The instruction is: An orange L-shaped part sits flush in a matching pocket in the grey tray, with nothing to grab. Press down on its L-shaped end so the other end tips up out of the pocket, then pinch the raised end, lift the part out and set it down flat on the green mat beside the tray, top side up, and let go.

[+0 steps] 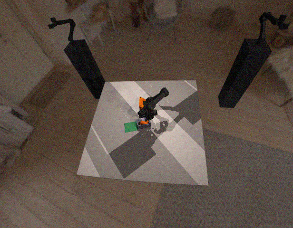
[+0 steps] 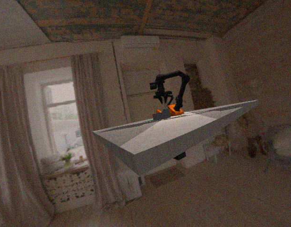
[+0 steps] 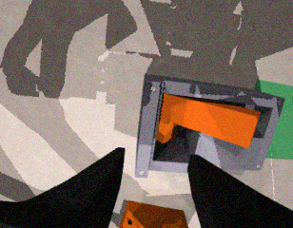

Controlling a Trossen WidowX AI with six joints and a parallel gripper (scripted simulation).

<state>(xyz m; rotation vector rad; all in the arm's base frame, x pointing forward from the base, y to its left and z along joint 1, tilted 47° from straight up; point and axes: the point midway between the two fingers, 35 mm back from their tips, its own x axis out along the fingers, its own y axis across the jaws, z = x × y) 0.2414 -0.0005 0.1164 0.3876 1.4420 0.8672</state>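
Right now my gripper tip is 100 mm above the orange L-shaped part and 40 mm to the left of it. From my gripper tip the other things lie so: green mat 210 mm to the right, 160 mm below, 50 mm ahead.
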